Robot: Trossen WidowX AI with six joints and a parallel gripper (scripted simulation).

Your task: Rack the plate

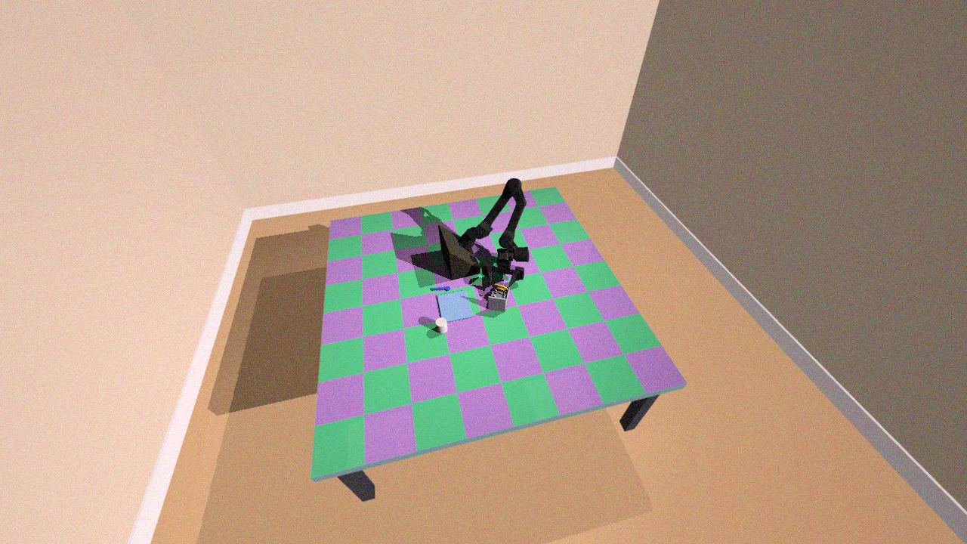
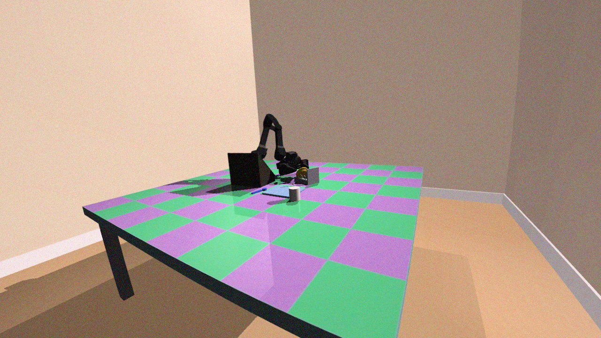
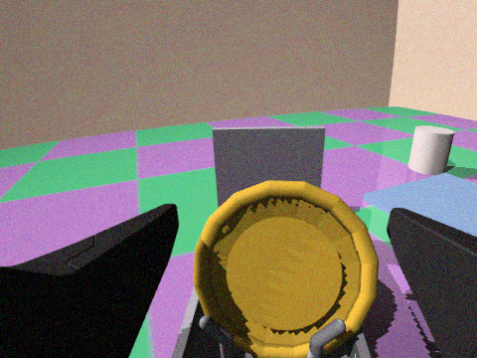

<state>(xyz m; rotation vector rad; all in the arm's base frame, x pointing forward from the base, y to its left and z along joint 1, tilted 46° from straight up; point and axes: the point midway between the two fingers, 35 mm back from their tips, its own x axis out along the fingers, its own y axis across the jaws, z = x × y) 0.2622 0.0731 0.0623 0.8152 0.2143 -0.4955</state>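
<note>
Now: the yellow plate 2 cm below my gripper tip. The rest, counted from my gripper tip: blue spoon: 23 cm to the right, 11 cm behind, 6 cm below; grey dish rack: 4 cm below, 2 cm ahead, 1 cm to the right; light blue mat: 20 cm to the right, 6 cm below.
</note>
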